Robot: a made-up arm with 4 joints.
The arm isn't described. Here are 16 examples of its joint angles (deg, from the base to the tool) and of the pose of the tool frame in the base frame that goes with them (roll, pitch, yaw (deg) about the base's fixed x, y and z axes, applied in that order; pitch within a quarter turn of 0, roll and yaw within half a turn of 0; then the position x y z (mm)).
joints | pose
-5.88 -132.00 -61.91 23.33 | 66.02 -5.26 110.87 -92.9 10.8 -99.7
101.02 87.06 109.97 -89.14 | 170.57 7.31 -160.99 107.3 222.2 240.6
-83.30 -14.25 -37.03 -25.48 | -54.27 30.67 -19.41 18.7 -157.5 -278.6
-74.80 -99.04 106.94 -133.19 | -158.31 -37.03 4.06 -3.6 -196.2 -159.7
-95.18 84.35 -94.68 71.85 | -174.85 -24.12 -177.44 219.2 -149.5 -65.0
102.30 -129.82 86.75 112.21 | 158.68 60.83 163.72 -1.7 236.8 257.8
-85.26 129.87 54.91 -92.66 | 22.11 37.24 -138.64 121.9 -273.1 1.9
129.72 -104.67 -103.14 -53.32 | -35.96 -10.13 -157.10 -84.7 18.5 261.8
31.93 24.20 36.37 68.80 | -11.74 -55.63 -9.67 113.8 373.3 -34.4
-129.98 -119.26 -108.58 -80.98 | -133.19 -2.50 153.41 -74.7 -170.4 76.5
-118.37 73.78 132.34 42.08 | 131.89 -46.04 -10.31 82.9 -258.7 46.0
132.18 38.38 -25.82 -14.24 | 166.28 13.59 31.77 177.0 -34.1 429.9
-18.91 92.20 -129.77 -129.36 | 48.32 -15.66 50.06 157.8 61.2 -80.2
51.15 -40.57 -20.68 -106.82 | 64.15 30.55 120.70 -45.9 366.1 176.8
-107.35 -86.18 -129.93 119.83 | -14.89 -43.01 -30.42 -69.6 -161.6 -60.9
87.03 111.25 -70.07 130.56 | -8.95 -61.30 -153.56 224.1 169.4 118.7
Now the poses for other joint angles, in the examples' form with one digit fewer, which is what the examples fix.
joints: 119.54 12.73 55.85 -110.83
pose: 110.5 19.2 123.2 108 120 430
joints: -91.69 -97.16 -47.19 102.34
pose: 3.6 -5.9 42.1 -153 -205 -59
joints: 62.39 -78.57 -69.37 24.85
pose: 126.4 -52.0 23.4 -125 233 168
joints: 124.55 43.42 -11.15 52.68
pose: 84.9 61.4 -45.7 185 47 441
